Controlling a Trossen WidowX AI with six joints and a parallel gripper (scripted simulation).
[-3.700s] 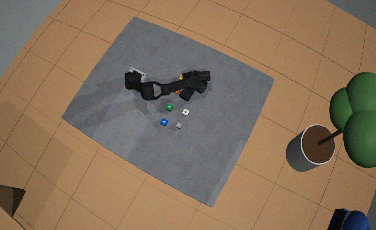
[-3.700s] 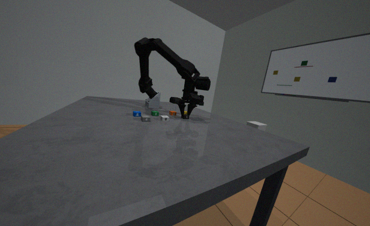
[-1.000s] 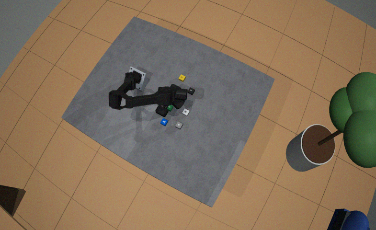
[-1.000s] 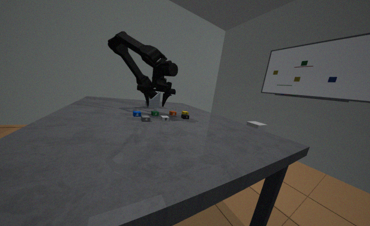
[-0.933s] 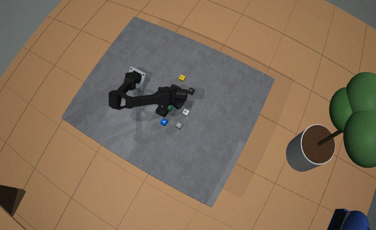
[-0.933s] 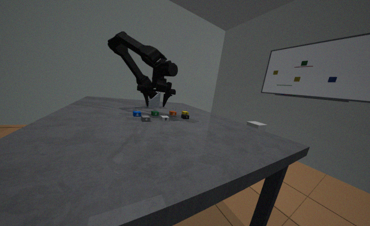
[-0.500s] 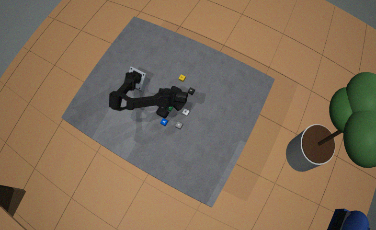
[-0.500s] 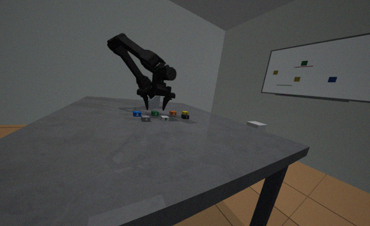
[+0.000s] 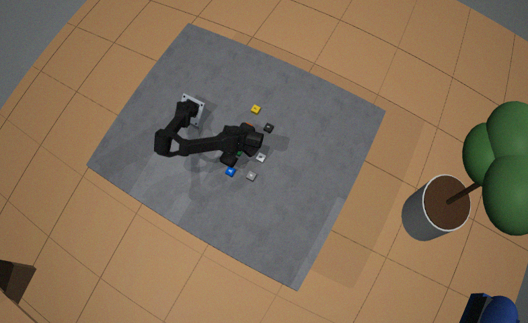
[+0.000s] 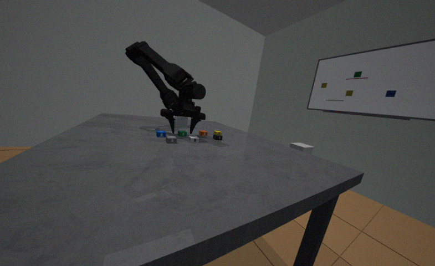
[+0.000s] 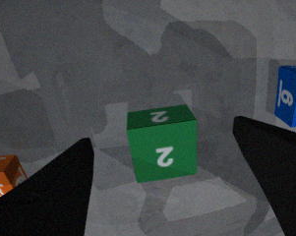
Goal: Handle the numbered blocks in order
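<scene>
Now: the green block marked 2 1 cm behind my gripper tip. Also, from my gripper tip: orange block: 3 cm behind, 11 cm to the left; white block marked 0: 9 cm ahead, 2 cm to the left; blue block: 1 cm ahead, 9 cm to the right.
</scene>
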